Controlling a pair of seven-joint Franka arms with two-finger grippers.
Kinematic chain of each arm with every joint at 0, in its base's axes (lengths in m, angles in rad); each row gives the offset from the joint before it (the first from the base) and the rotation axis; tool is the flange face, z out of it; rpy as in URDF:
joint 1: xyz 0 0 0.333 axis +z
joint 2: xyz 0 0 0 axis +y
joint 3: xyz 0 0 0.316 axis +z
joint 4: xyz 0.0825 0 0 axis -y
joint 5: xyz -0.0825 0 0.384 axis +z
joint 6: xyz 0 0 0 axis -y
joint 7: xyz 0.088 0 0 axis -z
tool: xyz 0 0 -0.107 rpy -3.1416 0 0
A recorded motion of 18 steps. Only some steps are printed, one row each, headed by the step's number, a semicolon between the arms.
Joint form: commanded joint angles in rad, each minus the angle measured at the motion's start. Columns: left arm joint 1, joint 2, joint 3, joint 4, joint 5, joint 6, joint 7; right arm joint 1, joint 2, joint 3, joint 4, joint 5, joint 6, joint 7.
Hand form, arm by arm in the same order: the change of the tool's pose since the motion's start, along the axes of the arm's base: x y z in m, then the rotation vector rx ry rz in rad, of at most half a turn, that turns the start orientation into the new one. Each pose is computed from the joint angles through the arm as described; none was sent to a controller.
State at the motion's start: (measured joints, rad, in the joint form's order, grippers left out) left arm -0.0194 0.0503 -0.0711 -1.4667 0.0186 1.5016 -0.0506; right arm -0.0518 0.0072 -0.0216 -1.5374 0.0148 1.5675 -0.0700
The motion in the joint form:
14: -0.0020 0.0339 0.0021 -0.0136 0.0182 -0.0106 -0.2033; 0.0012 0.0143 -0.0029 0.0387 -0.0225 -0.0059 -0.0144
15: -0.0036 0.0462 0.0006 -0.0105 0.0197 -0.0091 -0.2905; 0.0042 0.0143 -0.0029 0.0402 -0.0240 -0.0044 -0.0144
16: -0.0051 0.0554 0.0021 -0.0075 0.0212 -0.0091 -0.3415; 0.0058 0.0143 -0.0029 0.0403 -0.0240 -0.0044 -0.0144
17: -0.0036 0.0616 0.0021 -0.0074 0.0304 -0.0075 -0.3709; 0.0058 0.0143 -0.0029 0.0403 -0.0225 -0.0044 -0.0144
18: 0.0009 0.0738 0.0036 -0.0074 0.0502 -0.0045 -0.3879; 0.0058 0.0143 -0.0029 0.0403 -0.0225 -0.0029 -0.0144
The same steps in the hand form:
14: 0.0087 0.0020 -0.0264 0.0296 0.0507 0.2039; 0.0038 -0.0035 0.0097 -0.0246 -0.0168 0.0119
15: 0.0123 0.0003 -0.0319 0.0356 0.0554 0.2878; 0.0041 -0.0020 0.0106 -0.0263 -0.0197 0.0148
16: 0.0149 0.0004 -0.0358 0.0404 0.0596 0.3387; 0.0041 -0.0011 0.0106 -0.0263 -0.0198 0.0164
17: 0.0169 0.0022 -0.0391 0.0515 0.0606 0.3696; 0.0042 -0.0010 0.0106 -0.0248 -0.0199 0.0164
18: 0.0209 0.0078 -0.0459 0.0733 0.0637 0.3924; 0.0043 -0.0010 0.0108 -0.0250 -0.0214 0.0164

